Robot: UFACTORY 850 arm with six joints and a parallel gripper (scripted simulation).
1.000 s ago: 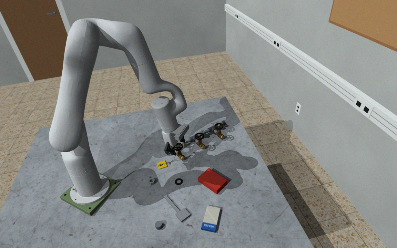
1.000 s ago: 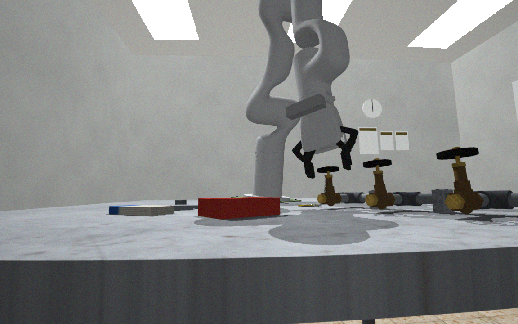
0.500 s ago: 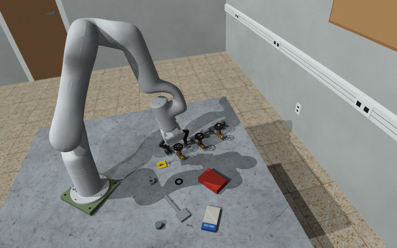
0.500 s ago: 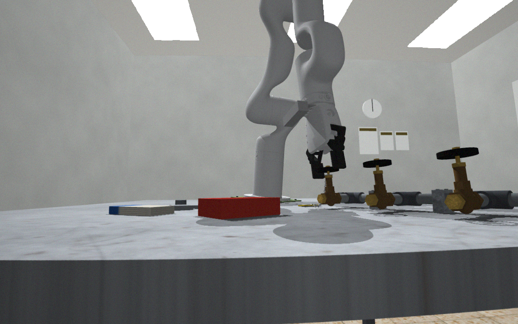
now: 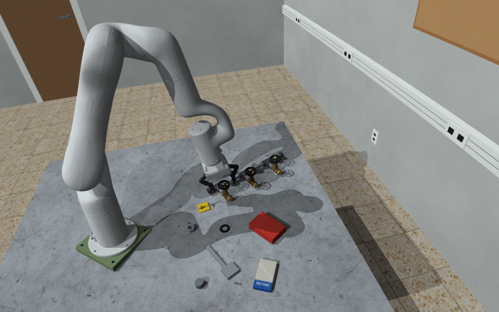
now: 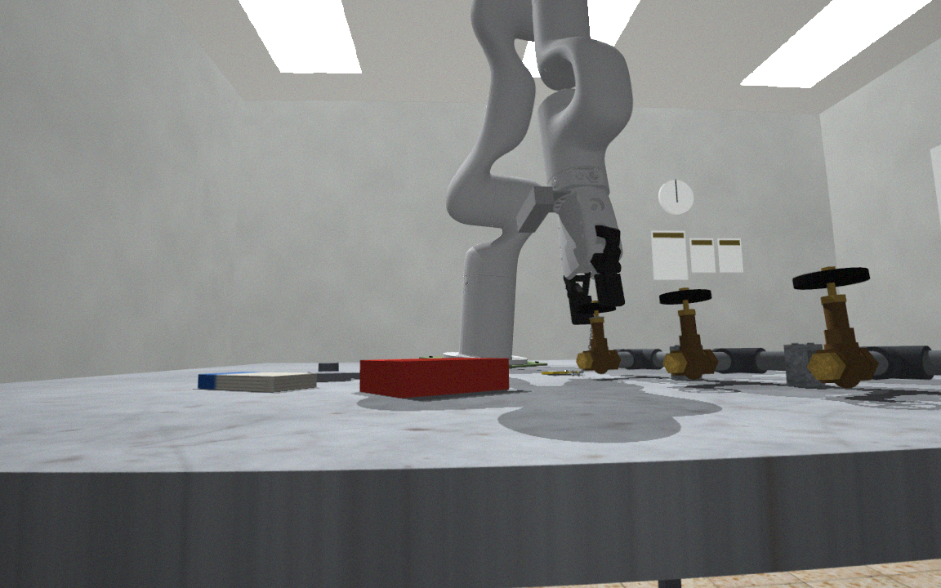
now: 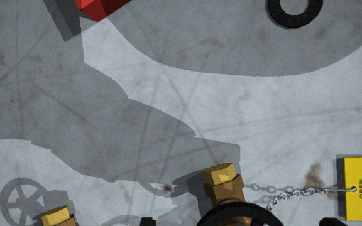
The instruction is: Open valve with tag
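The yellow tag lies 9 cm behind my hand, 2 cm to the right of it and 9 cm below it. The rest, counted from my hand: black washer: 3 cm behind, 16 cm to the right, 9 cm below; red block: 13 cm ahead, 21 cm to the right, 7 cm below; grey nut: 17 cm behind, 12 cm to the right, 8 cm below.
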